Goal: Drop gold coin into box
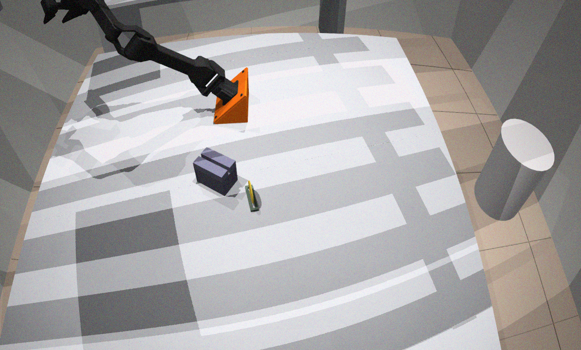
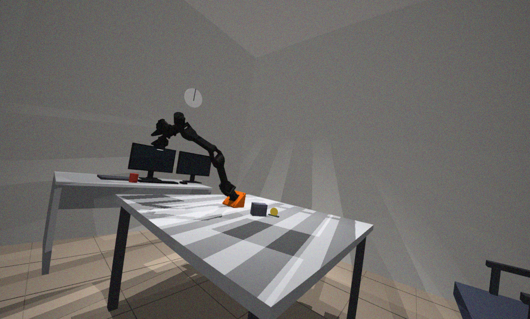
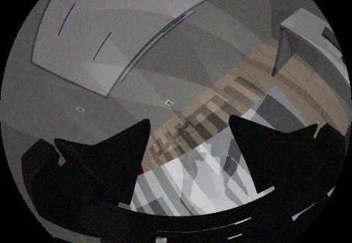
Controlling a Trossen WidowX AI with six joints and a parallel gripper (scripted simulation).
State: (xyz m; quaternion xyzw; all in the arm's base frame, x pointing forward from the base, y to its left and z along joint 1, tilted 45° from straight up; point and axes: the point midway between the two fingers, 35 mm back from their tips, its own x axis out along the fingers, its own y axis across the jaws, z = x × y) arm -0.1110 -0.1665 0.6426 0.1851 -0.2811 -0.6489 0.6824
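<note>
The gold coin is 660 mm to the left of my gripper tip, 450 mm ahead of it and 350 mm below it.
</note>
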